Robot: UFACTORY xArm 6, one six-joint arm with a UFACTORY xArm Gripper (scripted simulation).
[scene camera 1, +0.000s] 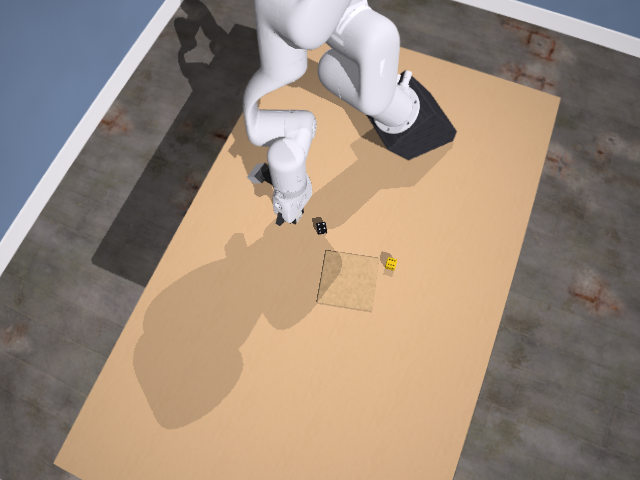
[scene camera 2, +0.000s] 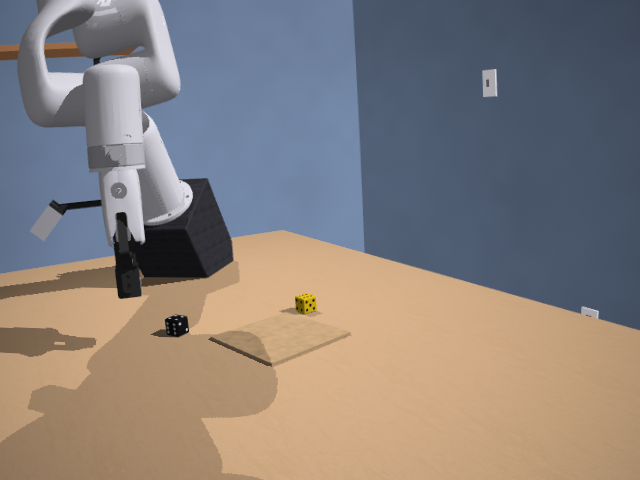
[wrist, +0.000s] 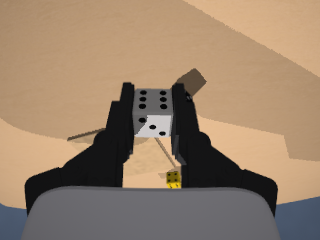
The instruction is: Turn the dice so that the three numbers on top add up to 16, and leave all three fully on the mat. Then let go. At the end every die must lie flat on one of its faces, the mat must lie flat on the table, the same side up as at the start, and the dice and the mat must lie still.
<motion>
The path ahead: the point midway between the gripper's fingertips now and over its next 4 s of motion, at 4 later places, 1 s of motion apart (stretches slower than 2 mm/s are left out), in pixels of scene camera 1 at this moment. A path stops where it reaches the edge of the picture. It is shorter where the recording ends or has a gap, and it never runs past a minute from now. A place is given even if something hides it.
My gripper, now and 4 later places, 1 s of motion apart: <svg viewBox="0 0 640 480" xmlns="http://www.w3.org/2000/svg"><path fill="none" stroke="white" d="M294 215L300 221L359 273L406 291L408 292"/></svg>
</motion>
